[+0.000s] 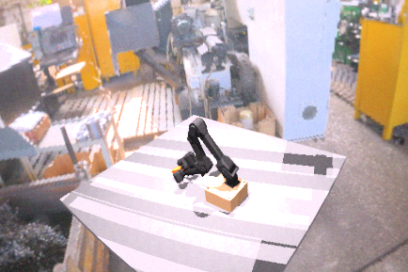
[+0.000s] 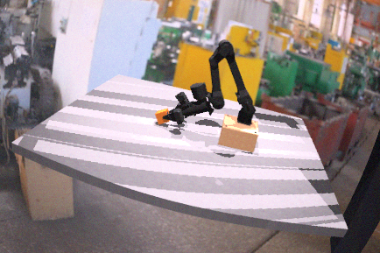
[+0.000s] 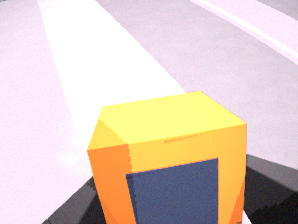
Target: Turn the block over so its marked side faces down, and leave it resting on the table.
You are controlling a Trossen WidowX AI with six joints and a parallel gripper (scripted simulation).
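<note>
My gripper tip is 1 cm past the orange block.
</note>
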